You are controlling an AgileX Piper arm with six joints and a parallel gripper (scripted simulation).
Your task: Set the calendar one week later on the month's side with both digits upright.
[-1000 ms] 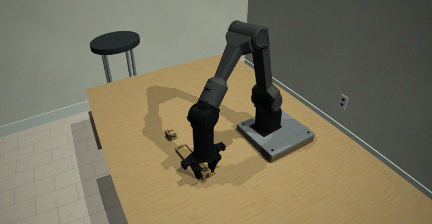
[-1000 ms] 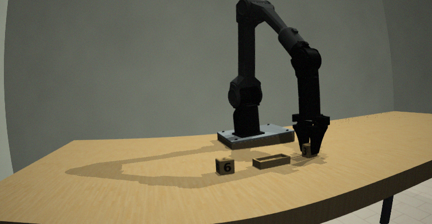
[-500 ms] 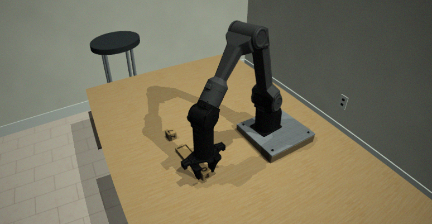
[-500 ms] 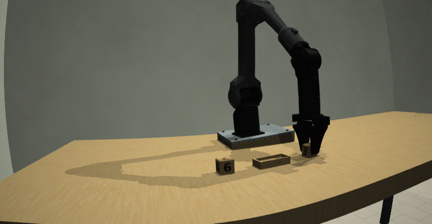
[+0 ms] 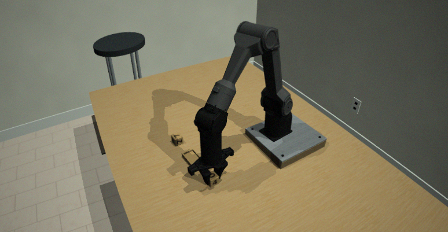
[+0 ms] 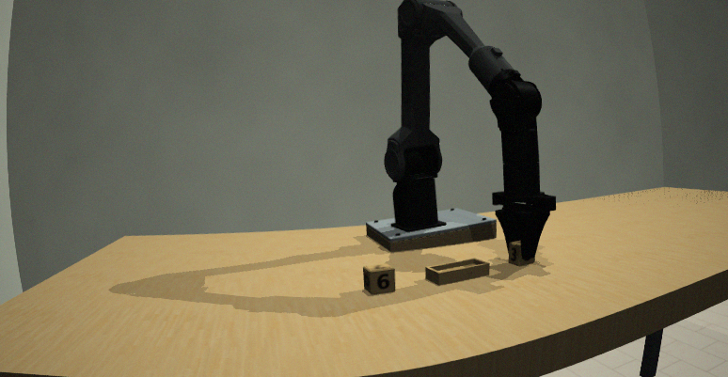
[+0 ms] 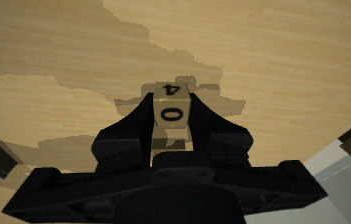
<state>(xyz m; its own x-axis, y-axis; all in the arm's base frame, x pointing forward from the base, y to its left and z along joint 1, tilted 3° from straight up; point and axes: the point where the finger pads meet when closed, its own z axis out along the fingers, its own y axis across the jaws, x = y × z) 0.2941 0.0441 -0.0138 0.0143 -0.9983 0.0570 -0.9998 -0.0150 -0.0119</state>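
The small wooden tray is 110 mm to the right of my hand and 10 mm below it.
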